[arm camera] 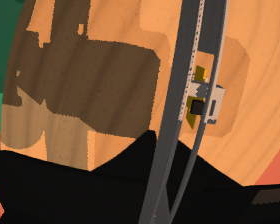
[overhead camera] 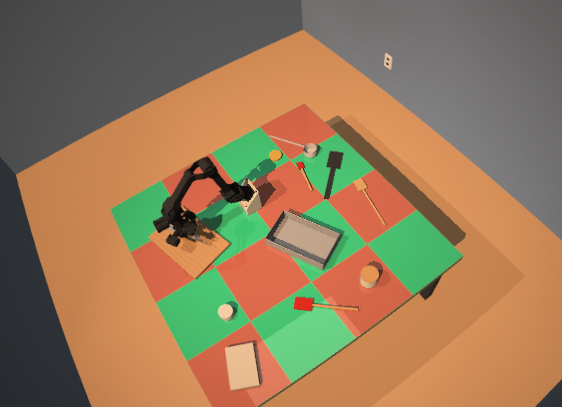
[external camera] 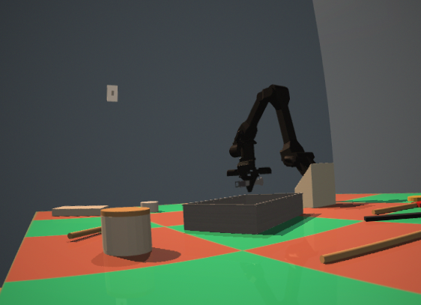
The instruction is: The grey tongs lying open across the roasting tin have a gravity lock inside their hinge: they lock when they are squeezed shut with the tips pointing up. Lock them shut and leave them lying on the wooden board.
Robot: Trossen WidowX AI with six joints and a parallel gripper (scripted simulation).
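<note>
Right now the yellow mark is 30 mm ahead of my gripper tip, 20 mm to the left of it and 40 mm above it. From my gripper tip the other things lie so: roasting tin (330 mm ahead, 460 mm to the left, 20 mm below); cream cylinder (440 mm ahead, 20 mm to the right, 30 mm below); wooden board (40 mm below).
</note>
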